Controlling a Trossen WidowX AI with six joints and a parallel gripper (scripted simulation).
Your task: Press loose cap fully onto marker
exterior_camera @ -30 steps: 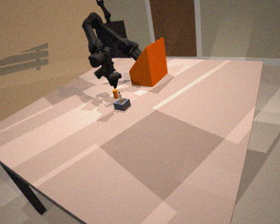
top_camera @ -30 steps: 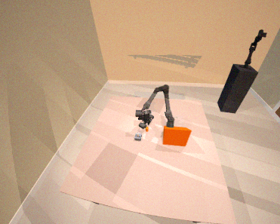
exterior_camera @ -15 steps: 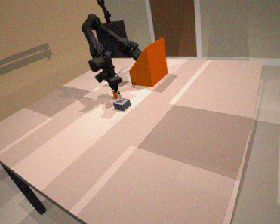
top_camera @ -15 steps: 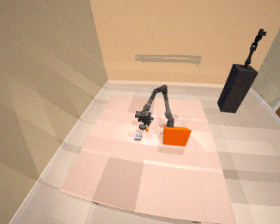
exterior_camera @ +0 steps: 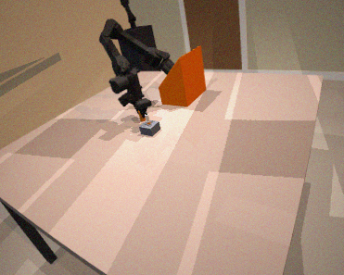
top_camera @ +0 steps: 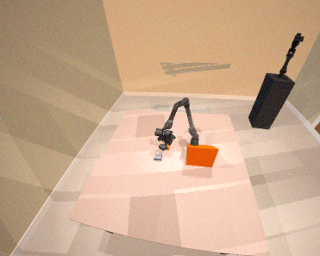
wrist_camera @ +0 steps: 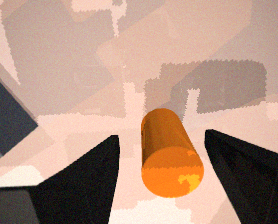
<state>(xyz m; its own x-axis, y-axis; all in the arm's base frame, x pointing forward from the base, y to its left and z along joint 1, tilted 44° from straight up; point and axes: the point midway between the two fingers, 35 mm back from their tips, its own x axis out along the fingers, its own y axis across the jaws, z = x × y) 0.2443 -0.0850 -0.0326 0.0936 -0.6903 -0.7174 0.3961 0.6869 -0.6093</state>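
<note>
The orange cap is right at my gripper tip. Also, from my gripper tip: holder block (6 cm ahead, 11 cm to the left, 1 cm below).
</note>
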